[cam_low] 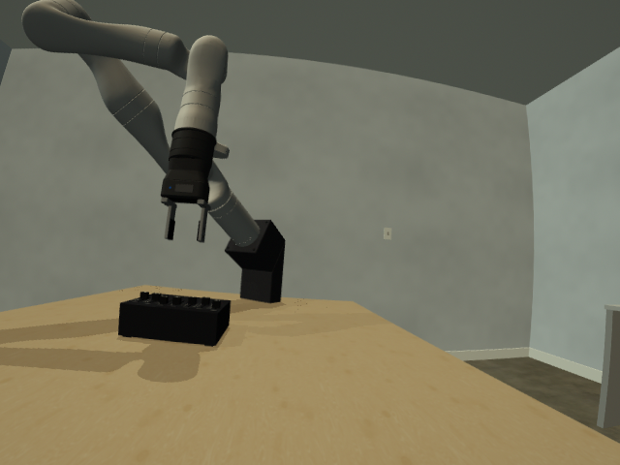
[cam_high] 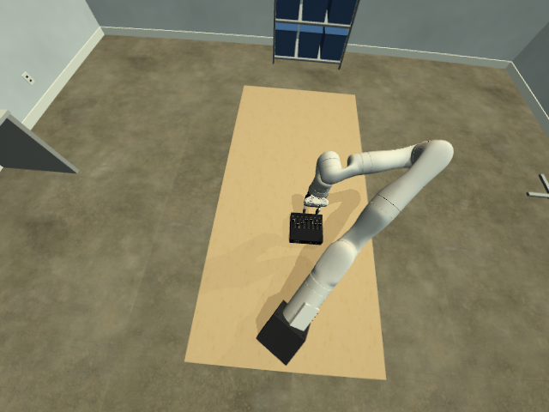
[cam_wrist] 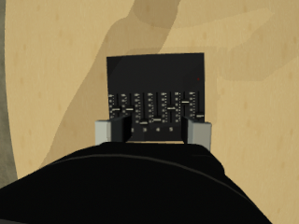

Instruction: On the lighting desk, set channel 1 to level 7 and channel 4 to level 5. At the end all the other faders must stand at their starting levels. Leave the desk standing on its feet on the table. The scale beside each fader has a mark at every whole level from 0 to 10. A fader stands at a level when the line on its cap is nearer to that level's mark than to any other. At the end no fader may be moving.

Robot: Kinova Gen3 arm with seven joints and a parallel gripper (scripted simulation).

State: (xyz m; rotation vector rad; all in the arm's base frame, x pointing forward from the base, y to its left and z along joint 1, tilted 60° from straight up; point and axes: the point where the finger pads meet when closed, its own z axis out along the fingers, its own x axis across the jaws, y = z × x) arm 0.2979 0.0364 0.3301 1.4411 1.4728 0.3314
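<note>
The channel 1 fader cap is 30 mm behind my hand, 60 mm to the right of it and 120 mm below it. Round my hand: channel 4 fader cap 10 mm ahead, 120 mm below.
</note>
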